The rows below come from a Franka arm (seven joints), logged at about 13 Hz.
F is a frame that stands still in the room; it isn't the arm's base.
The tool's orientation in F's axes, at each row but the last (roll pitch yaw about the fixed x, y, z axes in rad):
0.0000 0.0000 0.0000
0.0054 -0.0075 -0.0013
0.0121 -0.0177 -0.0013
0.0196 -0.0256 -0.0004
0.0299 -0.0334 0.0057
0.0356 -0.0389 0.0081
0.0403 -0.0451 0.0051
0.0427 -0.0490 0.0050
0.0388 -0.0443 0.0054
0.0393 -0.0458 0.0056
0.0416 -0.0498 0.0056
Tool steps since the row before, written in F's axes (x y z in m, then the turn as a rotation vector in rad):
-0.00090 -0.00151 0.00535 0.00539 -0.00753 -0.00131
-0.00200 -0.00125 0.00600 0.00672 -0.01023 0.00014
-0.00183 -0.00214 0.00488 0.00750 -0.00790 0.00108
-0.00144 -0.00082 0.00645 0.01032 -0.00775 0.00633
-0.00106 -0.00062 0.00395 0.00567 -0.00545 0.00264
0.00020 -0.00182 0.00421 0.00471 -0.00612 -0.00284
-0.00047 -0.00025 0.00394 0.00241 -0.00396 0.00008
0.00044 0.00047 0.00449 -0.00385 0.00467 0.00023
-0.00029 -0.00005 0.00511 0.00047 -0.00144 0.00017
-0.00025 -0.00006 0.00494 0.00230 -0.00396 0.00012
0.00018 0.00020 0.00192 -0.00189 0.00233 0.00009
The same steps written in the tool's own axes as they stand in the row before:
-0.00090 -0.00151 0.00535 0.00539 -0.00753 -0.00131
-0.00195 -0.00122 0.00602 0.00673 -0.01022 0.00014
-0.00174 -0.00208 0.00494 0.00753 -0.00788 0.00104
-0.00127 -0.00069 0.00650 0.01048 -0.00763 0.00621
-0.00093 -0.00049 0.00400 0.00572 -0.00541 0.00261
0.00035 -0.00167 0.00426 0.00455 -0.00626 -0.00280
-0.00029 -0.00009 0.00396 0.00239 -0.00397 0.00013
0.00066 0.00066 0.00444 -0.00381 0.00470 0.00022
-0.00006 0.00015 0.00512 0.00047 -0.00144 0.00021
-0.00002 0.00014 0.00494 0.00228 -0.00397 0.00017
0.00028 0.00028 0.00190 -0.00187 0.00235 0.00009

